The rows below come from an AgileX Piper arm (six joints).
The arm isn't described. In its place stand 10 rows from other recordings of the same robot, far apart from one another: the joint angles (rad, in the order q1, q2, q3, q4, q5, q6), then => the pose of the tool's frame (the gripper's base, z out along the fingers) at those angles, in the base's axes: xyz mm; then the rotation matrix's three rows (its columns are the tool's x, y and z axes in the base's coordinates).
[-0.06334 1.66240 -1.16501 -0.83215 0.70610 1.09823] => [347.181, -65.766, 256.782], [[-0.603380, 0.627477, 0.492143], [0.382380, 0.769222, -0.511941], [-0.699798, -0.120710, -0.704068]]
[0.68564 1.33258 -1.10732 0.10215 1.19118 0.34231] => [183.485, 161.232, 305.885], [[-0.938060, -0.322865, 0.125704], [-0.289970, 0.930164, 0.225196], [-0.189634, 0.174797, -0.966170]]
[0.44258 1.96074 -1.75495 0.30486 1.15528 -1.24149] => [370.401, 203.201, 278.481], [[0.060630, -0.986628, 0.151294], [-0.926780, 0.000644, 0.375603], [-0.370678, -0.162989, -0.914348]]
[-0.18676 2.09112 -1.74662 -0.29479 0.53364 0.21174] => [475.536, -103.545, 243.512], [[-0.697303, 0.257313, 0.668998], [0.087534, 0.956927, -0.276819], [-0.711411, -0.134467, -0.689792]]
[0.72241 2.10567 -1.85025 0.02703 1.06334 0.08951] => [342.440, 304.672, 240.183], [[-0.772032, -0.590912, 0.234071], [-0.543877, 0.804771, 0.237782], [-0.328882, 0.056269, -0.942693]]
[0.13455 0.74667 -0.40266 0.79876 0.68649 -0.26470] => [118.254, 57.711, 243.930], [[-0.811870, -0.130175, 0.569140], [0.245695, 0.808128, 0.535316], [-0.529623, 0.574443, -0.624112]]
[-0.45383 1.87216 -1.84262 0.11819 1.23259 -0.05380] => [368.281, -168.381, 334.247], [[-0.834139, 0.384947, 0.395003], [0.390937, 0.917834, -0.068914], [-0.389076, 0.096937, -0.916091]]
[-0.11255 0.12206 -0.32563 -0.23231 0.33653 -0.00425] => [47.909, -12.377, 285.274], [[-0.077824, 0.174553, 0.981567], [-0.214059, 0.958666, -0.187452], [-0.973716, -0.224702, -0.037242]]
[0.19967 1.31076 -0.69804 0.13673 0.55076 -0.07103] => [230.087, 53.185, 219.350], [[-0.870424, -0.191733, 0.453433], [-0.129673, 0.977810, 0.164538], [-0.474918, 0.084420, -0.875971]]
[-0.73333 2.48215 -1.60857 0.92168 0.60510 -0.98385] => [376.987, -284.135, 28.473], [[-0.752946, 0.354966, 0.554141], [0.489290, 0.865068, 0.110693], [-0.440077, 0.354481, -0.825031]]
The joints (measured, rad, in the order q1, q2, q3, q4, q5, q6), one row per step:
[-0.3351 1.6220 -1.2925 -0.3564 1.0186 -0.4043]
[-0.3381 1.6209 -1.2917 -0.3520 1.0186 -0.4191]
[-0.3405 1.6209 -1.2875 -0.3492 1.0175 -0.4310]
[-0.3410 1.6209 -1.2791 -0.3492 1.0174 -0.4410]
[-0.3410 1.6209 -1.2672 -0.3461 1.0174 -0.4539]
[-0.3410 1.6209 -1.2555 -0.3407 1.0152 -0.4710]
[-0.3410 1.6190 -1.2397 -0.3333 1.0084 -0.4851]
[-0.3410 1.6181 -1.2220 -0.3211 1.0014 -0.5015]
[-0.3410 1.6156 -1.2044 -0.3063 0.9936 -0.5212]
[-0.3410 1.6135 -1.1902 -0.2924 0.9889 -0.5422]
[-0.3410 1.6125 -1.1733 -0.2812 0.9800 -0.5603]
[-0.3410 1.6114 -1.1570 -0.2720 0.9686 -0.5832]
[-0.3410 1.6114 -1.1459 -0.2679 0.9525 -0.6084]
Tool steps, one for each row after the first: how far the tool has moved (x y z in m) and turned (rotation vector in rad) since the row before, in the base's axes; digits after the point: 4 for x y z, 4 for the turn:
[-0.0006 -0.0005 0.0000 0.0009 0.0040 0.0093]
[-0.0007 -0.0004 -0.0012 0.0013 0.0066 0.0080]
[-0.0010 0.0002 -0.0023 0.0008 0.0116 0.0086]
[-0.0014 0.0007 -0.0034 0.0044 0.0150 0.0109]
[-0.0011 0.0009 -0.0033 0.0052 0.0135 0.0149]
[-0.0015 0.0012 -0.0037 0.0073 0.0095 0.0130]
[-0.0016 0.0016 -0.0046 0.0122 0.0112 0.0137]
[-0.0017 0.0019 -0.0041 0.0133 0.0089 0.0160]
[-0.0016 0.0017 -0.0033 0.0120 0.0093 0.0164]
[-0.0015 0.0015 -0.0042 0.0103 0.0087 0.0156]
[-0.0013 0.0013 -0.0039 0.0070 0.0075 0.0213]
[-0.0002 0.0006 -0.0027 -0.0004 0.0013 0.0263]

